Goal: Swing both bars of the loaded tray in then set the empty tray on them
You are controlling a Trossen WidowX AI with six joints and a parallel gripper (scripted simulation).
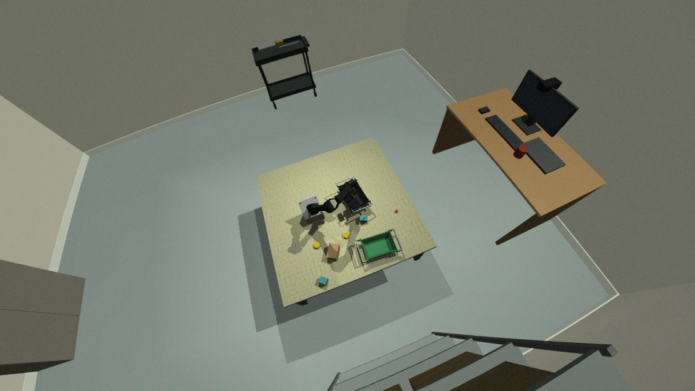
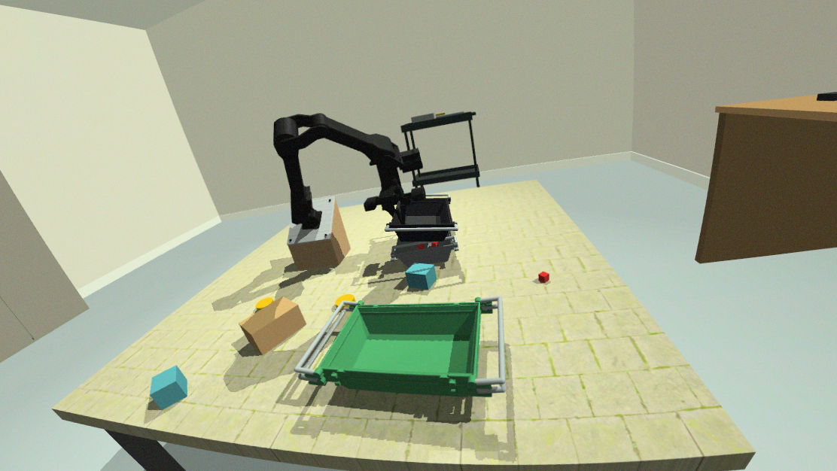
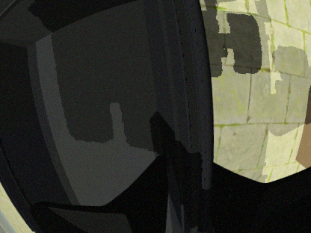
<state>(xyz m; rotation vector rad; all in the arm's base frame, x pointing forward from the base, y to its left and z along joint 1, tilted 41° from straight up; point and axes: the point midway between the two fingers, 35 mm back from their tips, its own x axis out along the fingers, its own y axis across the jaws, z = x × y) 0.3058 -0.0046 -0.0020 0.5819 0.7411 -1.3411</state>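
The black tray is 7 cm ahead of my gripper tip, 2 cm above it and 1 cm to the left of it. Round my gripper tip: tan box 38 cm to the right, 25 cm behind, 7 cm below.
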